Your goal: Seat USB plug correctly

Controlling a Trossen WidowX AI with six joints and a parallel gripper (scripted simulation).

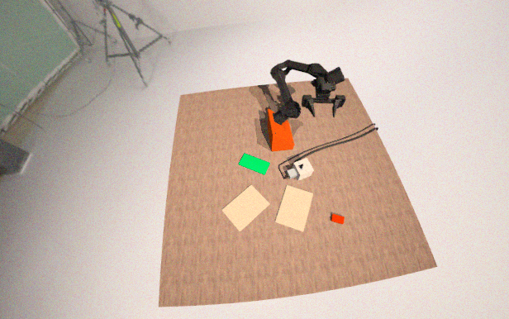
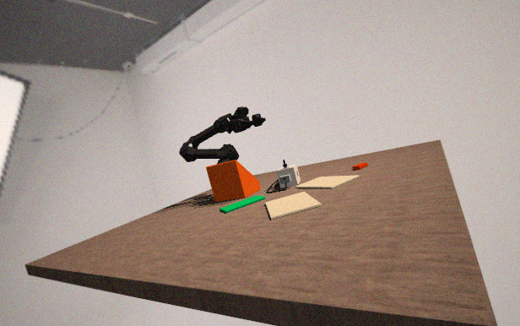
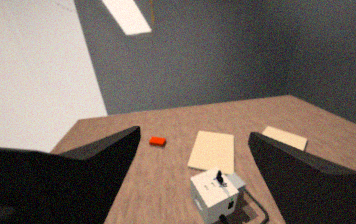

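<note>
The black USB plug lies 120 mm ahead of my gripper tip, 90 mm to the right of it and 220 mm below it. Also, from my gripper tip: green flat piece 20 mm ahead, 320 mm to the right, 310 mm below.
</note>
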